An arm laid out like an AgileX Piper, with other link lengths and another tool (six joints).
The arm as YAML. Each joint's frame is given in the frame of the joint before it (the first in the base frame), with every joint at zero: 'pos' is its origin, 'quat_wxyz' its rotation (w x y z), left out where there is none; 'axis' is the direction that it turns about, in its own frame. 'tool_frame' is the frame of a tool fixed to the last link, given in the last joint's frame.
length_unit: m
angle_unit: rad
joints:
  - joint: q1
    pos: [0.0, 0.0, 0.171]
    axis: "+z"
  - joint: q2
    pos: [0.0, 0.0, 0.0]
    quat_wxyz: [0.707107, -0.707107, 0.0, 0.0]
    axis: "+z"
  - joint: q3
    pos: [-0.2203, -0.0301, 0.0]
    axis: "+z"
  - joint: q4
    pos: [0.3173, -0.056, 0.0]
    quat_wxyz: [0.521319, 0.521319, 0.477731, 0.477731]
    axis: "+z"
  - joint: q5
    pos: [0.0, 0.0, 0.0]
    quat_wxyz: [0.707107, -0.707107, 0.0, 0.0]
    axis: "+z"
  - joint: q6
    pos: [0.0, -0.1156, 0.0]
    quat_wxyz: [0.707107, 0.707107, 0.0, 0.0]
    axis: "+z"
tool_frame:
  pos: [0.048, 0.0, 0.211]
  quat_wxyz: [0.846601, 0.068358, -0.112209, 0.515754]
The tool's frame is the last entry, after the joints.
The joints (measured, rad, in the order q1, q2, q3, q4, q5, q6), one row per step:
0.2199 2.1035 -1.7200 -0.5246 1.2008 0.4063
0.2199 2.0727 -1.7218 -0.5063 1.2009 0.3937
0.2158 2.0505 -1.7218 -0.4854 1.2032 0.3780
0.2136 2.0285 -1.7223 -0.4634 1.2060 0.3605
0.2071 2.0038 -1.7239 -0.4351 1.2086 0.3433
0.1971 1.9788 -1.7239 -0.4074 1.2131 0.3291
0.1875 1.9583 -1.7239 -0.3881 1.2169 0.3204
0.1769 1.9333 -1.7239 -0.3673 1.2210 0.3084
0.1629 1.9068 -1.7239 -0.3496 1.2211 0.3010
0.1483 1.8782 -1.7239 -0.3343 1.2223 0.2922
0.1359 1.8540 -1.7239 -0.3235 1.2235 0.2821
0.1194 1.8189 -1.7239 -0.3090 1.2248 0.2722
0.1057 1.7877 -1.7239 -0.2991 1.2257 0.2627
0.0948 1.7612 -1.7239 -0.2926 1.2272 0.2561
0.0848 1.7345 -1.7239 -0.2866 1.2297 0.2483
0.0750 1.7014 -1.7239 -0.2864 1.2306 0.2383
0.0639 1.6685 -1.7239 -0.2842 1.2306 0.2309
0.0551 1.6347 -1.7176 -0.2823 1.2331 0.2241
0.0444 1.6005 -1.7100 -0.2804 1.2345 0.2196
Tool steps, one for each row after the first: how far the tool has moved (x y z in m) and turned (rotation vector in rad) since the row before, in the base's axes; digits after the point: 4 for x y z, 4 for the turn. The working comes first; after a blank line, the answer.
Tool pose at each row, in the base's axes (x y z in m, rotation vector in rad; the steps are taken from these numbers as rounded here):
0.4637 -0.0440 -0.0181 1.2823 2.0810 -0.5230
0.4679 -0.0382 -0.0061 1.2880 2.0764 -0.4826
0.4687 -0.0344 0.0015 1.2957 2.0807 -0.4546
0.4694 -0.0296 0.0091 1.2994 2.0875 -0.4250
0.4703 -0.0247 0.0177 1.3124 2.0918 -0.3884
0.4700 -0.0217 0.0261 1.3315 2.0929 -0.3557
0.4700 -0.0207 0.0334 1.3485 2.0891 -0.3313
0.4702 -0.0198 0.0428 1.3633 2.0843 -0.3024
0.4720 -0.0208 0.0533 1.3821 2.0694 -0.2711
0.4735 -0.0231 0.0652 1.3976 2.0524 -0.2414
0.4747 -0.0259 0.0756 1.4056 2.0385 -0.2188
0.4762 -0.0294 0.0907 1.4187 2.0149 -0.1856
0.4773 -0.0331 0.1046 1.4254 1.9930 -0.1586
0.4778 -0.0365 0.1165 1.4305 1.9731 -0.1379
0.4778 -0.0398 0.1285 1.4328 1.9547 -0.1185
0.4781 -0.0448 0.1442 1.4270 1.9292 -0.0987
0.4781 -0.0497 0.1596 1.4256 1.9013 -0.0773
0.4756 -0.0538 0.1726 1.4241 1.8799 -0.0619
0.4727 -0.0586 0.1851 1.4260 1.8557 -0.0471

0.0042 0.0058 0.0120 0.0214 -0.0226 0.0060
0.0008 0.0038 0.0076 0.0202 -0.0090 0.0034
0.0007 0.0048 0.0076 0.0205 -0.0084 0.0072
0.0009 0.0049 0.0086 0.0275 -0.0115 0.0020
-0.0003 0.0030 0.0084 0.0268 -0.0103 -0.0040
0.0000 0.0010 0.0073 0.0193 -0.0103 -0.0062
0.0002 0.0009 0.0094 0.0205 -0.0135 -0.0040
0.0018 -0.0010 0.0105 0.0196 -0.0210 -0.0092
0.0015 -0.0023 0.0119 0.0165 -0.0224 -0.0082
0.0012 -0.0028 0.0104 0.0106 -0.0187 -0.0042
0.0015 -0.0035 0.0151 0.0152 -0.0292 -0.0083
0.0011 -0.0037 0.0139 0.0096 -0.0268 -0.0054
0.0005 -0.0034 0.0119 0.0064 -0.0228 -0.0053
0.0000 -0.0033 0.0120 0.0050 -0.0218 -0.0034
0.0003 -0.0050 0.0157 -0.0016 -0.0298 -0.0013
0.0000 -0.0049 0.0154 0.0011 -0.0309 -0.0045
-0.0025 -0.0041 0.0130 0.0002 -0.0234 -0.0035
-0.0029 -0.0048 0.0125 0.0009 -0.0241 -0.0069

